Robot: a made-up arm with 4 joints. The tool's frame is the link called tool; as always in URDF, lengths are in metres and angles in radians. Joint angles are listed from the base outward. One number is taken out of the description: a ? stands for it. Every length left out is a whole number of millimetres.
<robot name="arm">
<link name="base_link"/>
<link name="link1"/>
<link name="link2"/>
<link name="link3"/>
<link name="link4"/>
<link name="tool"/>
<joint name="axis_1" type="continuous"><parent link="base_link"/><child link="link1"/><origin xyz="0.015 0 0.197" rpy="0 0 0"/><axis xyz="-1 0 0"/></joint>
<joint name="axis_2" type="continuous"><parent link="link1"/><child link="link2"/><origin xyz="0 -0.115 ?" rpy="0 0 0"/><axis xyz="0 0 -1"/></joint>
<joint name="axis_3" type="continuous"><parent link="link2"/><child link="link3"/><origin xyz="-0.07 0.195 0" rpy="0 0 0"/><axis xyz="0 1 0"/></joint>
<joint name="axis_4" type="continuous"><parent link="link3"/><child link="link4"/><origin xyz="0.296 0 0.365" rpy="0 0 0"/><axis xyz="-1 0 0"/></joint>
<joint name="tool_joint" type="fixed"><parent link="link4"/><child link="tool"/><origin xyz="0 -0.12 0.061" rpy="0 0 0"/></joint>
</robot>
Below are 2 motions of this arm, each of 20 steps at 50 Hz.
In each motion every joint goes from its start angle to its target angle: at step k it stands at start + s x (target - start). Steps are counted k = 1, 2, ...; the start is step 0. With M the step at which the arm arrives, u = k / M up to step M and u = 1 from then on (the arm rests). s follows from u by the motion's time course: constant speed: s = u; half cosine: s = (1 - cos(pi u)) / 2; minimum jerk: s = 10 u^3 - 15 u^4 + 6 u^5.
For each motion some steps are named. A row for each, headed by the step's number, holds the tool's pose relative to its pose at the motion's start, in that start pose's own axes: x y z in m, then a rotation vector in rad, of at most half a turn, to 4 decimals.
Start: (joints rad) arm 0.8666 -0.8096 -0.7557 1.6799
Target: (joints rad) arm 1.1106 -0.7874 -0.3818 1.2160
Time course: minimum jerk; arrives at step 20
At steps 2, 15, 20:
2: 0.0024 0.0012 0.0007 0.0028 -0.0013 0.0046
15: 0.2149 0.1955 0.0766 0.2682 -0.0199 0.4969
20: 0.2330 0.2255 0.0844 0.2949 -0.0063 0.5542

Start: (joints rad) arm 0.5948 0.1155 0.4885 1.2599
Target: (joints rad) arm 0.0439 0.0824 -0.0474 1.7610
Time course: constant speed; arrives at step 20
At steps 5, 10, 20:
5: -0.0660 -0.0525 -0.0352 -0.0035 -0.0907 -0.0991
10: -0.1309 -0.0958 -0.0905 0.0026 -0.1521 -0.2117
20: -0.2470 -0.1407 -0.2477 0.0417 -0.1786 -0.4523

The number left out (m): 0.141
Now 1 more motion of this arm.
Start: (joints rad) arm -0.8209 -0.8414 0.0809 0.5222
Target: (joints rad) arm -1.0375 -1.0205 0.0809 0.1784
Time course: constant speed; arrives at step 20
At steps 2, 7, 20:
2: -0.0119 -0.0066 -0.0040 0.0472 -0.0234 0.0088
7: -0.0413 -0.0217 -0.0155 0.1638 -0.0817 0.0336
20: -0.1138 -0.0516 -0.0536 0.4566 -0.2299 0.1181

